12 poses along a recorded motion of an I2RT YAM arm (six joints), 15 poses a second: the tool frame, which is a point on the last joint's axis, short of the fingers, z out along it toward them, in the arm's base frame.
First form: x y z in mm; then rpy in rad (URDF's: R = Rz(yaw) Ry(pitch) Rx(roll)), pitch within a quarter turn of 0, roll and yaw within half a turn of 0.
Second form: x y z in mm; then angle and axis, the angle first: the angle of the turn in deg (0 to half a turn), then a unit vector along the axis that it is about. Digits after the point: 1 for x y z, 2 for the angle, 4 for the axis.
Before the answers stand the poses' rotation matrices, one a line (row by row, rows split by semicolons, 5 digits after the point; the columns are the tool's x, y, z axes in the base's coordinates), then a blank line. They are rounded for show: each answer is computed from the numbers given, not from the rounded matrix.
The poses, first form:
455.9 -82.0 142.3 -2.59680 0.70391 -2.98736
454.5 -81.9 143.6 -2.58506 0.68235 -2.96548
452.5 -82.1 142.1 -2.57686 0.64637 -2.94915
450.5 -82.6 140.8 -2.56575 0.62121 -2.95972
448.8 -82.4 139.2 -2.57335 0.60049 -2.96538
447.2 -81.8 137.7 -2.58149 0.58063 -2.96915
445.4 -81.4 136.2 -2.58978 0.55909 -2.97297
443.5 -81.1 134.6 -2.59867 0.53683 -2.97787
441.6 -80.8 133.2 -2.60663 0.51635 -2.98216
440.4 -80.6 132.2 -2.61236 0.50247 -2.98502
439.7 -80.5 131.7 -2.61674 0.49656 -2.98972
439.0 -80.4 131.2 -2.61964 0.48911 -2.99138
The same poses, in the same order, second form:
-0.75327 0.20004 0.62655; -0.11711 0.89661 -0.42706; -0.64720 -0.39506 -0.65196
-0.76409 0.17920 0.61972; -0.13597 0.89432 -0.42626; -0.63062 -0.40997 -0.65897
-0.78354 0.15483 0.60174; -0.15268 0.89079 -0.42800; -0.60229 -0.42723 -0.67433
-0.79976 0.16000 0.57860; -0.14708 0.88222 -0.44727; -0.58202 -0.44281 -0.68204
-0.81228 0.15162 0.56321; -0.14463 0.88310 -0.44633; -0.56505 -0.44401 -0.69540
-0.82372 0.14174 0.54900; -0.14347 0.88464 -0.44365; -0.54855 -0.44421 -0.70836
-0.83571 0.13120 0.53326; -0.14227 0.88616 -0.44099; -0.53041 -0.44441 -0.72191
-0.84784 0.12113 0.51623; -0.14006 0.88782 -0.43836; -0.51141 -0.44397 -0.73576
-0.85860 0.11193 0.50028; -0.13806 0.88934 -0.43591; -0.49371 -0.44334 -0.74813
-0.86568 0.10557 0.48935; -0.13666 0.89055 -0.43387; -0.48159 -0.44247 -0.75650
-0.86911 0.10505 0.48334; -0.13302 0.89155 -0.43294; -0.47640 -0.44057 -0.76088
-0.87281 0.10189 0.47730; -0.13210 0.89214 -0.43201; -0.46984 -0.44012 -0.76521

455.9 -82.0 142.3 138.97 0.0244 0.9701 -0.2415
454.5 -81.9 143.6 139.85 0.0126 0.9696 -0.2444
452.5 -82.1 142.1 141.59 0.0006 0.9689 -0.2475
450.5 -82.6 140.8 143.11 0.0037 0.9667 -0.2558
448.8 -82.4 139.2 144.32 0.0020 0.9672 -0.2540
447.2 -81.8 137.7 145.46 -0.0005 0.9679 -0.2515
445.4 -81.4 136.2 146.69 -0.0031 0.9685 -0.2490
443.5 -81.1 134.6 147.98 -0.0053 0.9692 -0.2463
441.6 -80.8 133.2 149.17 -0.0072 0.9698 -0.2439
440.4 -80.6 132.2 149.98 -0.0086 0.9702 -0.2420
439.7 -80.5 131.7 150.37 -0.0077 0.9706 -0.2407
439.0 -80.4 131.2 150.80 -0.0083 0.9708 -0.2398

